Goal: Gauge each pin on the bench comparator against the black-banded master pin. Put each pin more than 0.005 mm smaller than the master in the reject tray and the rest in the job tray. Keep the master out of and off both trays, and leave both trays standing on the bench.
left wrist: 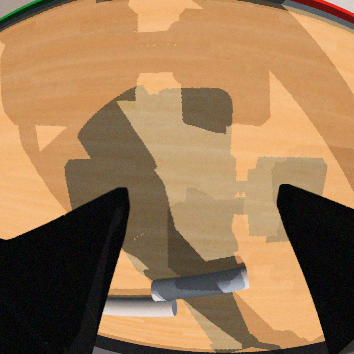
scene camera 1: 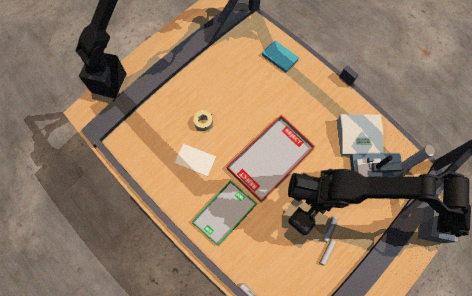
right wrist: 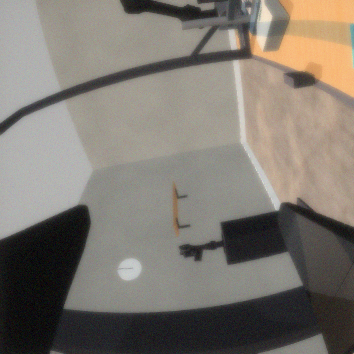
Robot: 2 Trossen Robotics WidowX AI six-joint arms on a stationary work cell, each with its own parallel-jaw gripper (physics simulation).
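My left gripper is open and empty above the table. A grey pin lies flat below it, in shadow, low between the fingers in the left wrist view. A paler pin lies near its end, partly hidden by a finger. Another pin shows at the bottom edge. I cannot tell which is the master. The red-rimmed reject tray and green-rimmed job tray stand on the bench, no pins visible in them. The comparator is partly hidden by the arm. My right gripper is open and empty.
The comparator's readout box stands behind it. A tape roll and a white card lie left of the reject tray. A teal box lies at the top; a black block sits at the table edge.
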